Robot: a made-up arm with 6 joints.
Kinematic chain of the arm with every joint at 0, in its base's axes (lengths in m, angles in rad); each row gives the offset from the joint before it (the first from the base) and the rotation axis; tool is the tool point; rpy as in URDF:
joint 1: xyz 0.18 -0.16 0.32 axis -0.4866 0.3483 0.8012
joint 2: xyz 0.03 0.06 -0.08 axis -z
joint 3: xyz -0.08 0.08 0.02 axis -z
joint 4: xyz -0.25 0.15 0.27 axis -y
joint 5: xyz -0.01 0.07 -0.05 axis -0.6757 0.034 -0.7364
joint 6: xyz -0.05 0.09 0 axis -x
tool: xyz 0.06 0.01 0.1 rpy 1.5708 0 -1.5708
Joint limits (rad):
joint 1: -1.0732..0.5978
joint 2: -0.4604..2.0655
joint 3: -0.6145..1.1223
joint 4: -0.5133..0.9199
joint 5: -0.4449..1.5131
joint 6: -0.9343..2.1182
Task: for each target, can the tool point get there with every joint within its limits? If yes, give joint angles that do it. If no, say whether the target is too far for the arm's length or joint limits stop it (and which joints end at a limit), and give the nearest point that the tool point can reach.
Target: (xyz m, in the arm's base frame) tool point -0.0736 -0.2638 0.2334
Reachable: no: joint limits stop it (at a limit: joint 2, joint 3, joint 5, joint 6) | nearest point -0.1645 -0.2257 0.3355 | short by 0.142 m
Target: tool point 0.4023 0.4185 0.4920
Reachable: yes | joints 0.1957 0.6033 0.8112 0.7461 -0.1487 0.2575
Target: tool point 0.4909 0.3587 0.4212
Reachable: yes | joints 0.3770 1.1312 0.4658 0.2975 0.3894 0.1877
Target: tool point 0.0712 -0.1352 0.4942
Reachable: no: joint limits stop it (at a limit: joint 1, joint 2, joint 3, joint 5, joint 6) | nearest point -0.0955 -0.0987 0.4924 | short by 0.171 m
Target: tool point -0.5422 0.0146 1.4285
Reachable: no: too far | nearest point -0.3200 -0.1324 0.6835 | short by 0.791 m
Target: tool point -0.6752 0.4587 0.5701
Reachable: no: too far | nearest point -0.3508 0.2535 0.4814 | short by 0.394 m
